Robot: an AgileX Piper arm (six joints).
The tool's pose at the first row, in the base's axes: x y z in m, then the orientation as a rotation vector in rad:
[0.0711, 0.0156, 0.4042, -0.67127, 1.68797, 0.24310]
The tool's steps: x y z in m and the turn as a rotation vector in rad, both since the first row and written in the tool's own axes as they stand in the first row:
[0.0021, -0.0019, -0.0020, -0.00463, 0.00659, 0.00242]
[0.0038, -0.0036, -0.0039, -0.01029, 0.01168, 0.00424]
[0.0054, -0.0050, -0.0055, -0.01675, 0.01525, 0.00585]
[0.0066, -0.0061, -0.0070, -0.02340, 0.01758, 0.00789]
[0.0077, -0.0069, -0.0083, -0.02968, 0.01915, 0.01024]
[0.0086, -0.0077, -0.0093, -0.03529, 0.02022, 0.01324]
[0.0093, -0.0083, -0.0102, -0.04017, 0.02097, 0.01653]
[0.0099, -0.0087, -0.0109, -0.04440, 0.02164, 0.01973]
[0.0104, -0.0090, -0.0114, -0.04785, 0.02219, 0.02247]
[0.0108, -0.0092, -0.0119, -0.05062, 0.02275, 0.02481]
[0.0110, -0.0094, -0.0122, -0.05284, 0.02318, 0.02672]
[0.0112, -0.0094, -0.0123, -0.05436, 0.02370, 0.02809]
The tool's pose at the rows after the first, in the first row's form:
[0.0703, 0.0124, 0.4031, -0.67416, 1.69506, 0.24682]
[0.0695, 0.0096, 0.4022, -0.67799, 1.70047, 0.25145]
[0.0688, 0.0072, 0.4014, -0.68225, 1.70432, 0.25709]
[0.0681, 0.0052, 0.4008, -0.68601, 1.70713, 0.26358]
[0.0673, 0.0035, 0.4002, -0.68907, 1.70933, 0.27020]
[0.0669, 0.0021, 0.3998, -0.69098, 1.71129, 0.27686]
[0.0664, 0.0010, 0.3994, -0.69203, 1.71307, 0.28320]
[0.0660, 0.0001, 0.3991, -0.69265, 1.71476, 0.28893]
[0.0657, -0.0006, 0.3988, -0.69304, 1.71618, 0.29371]
[0.0654, -0.0011, 0.3986, -0.69326, 1.71748, 0.29761]
[0.0652, -0.0015, 0.3985, -0.69341, 1.71851, 0.30077]
[0.0651, -0.0016, 0.3983, -0.69351, 1.71946, 0.30291]

